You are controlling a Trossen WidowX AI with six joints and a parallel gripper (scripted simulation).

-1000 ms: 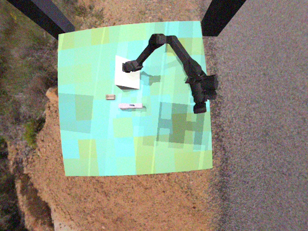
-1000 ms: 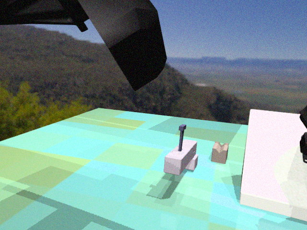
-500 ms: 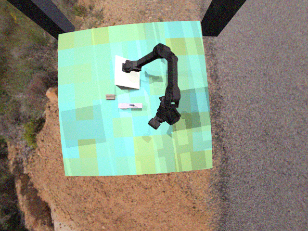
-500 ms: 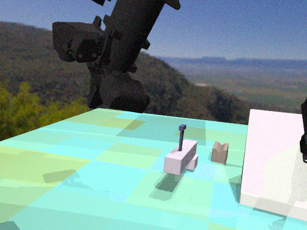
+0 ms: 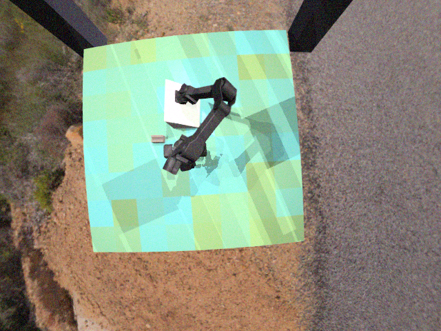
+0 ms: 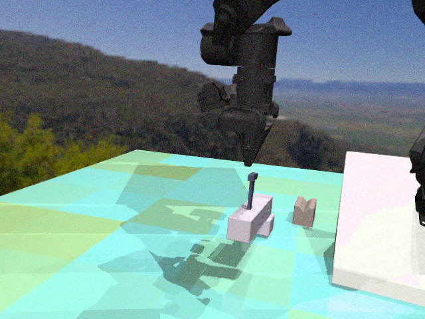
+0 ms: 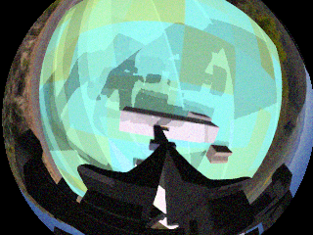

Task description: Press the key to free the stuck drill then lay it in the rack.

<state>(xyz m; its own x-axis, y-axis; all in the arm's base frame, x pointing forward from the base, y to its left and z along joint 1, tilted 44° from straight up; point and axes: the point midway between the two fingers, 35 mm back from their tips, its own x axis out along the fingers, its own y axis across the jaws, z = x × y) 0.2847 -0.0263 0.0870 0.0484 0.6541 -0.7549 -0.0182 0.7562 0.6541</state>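
My gripper tip is now 4 cm above the dark key and 1 cm past it. Also, from my gripper tip: drill: 9 cm below, 5 cm to the right, 1 cm behind; then block: 10 cm below, 3 cm to the right, 1 cm behind; then brown notched rack: 19 cm to the right, 13 cm below, 9 cm behind.
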